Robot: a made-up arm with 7 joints.
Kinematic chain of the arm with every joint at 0, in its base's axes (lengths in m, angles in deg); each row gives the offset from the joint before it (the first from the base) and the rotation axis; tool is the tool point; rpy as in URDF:
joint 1: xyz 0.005 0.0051 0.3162 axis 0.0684 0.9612 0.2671
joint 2: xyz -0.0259 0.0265 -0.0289 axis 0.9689 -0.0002 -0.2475
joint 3: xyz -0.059 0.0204 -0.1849 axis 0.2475 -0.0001 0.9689
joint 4: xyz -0.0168 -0.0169 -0.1 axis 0.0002 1 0
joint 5: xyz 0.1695 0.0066 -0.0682 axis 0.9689 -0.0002 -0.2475
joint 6: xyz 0.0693 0.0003 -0.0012 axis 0.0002 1 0
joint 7: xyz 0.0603 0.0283 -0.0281 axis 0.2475 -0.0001 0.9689
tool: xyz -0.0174 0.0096 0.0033 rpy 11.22 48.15 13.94
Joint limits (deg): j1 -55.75..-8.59 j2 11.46..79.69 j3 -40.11..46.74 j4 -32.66..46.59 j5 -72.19..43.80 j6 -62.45..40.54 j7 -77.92..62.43
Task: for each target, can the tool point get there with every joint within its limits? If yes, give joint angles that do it. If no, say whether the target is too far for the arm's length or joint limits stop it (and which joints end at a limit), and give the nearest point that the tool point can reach.
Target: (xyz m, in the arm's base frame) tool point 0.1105 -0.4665 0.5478
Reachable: no: joint limits stop it (at a limit: joint 1, joint 2, joint 3, joint 4, joint 5, joint 7) | nearest point 0.2006 -0.1455 0.2958 | short by 0.418 m
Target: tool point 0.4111 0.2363 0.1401
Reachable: yes | joints -41.36 28.83 10.64 17.86 -30.12 -54.42 41.02
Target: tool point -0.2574 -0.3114 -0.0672
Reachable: no: joint limits stop it (at a limit: joint 1, joint 2, joint 3, joint 5, joint 6, joint 7) | nearest point 0.1328 -0.1070 -0.0683 | short by 0.441 m
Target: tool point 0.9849 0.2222 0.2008
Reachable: no: too far | nearest point 0.5356 0.1861 0.1399 | short by 0.455 m
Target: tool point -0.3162 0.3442 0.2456
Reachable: no: joint limits stop it (at a limit: joint 1, joint 3, joint 4, joint 6, joint 7) | nearest point 0.0975 0.3016 0.2076 | short by 0.418 m
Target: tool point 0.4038 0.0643 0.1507
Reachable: yes | joints -39.71 35.44 -20.36 1.32 33.17 -15.78 -59.57
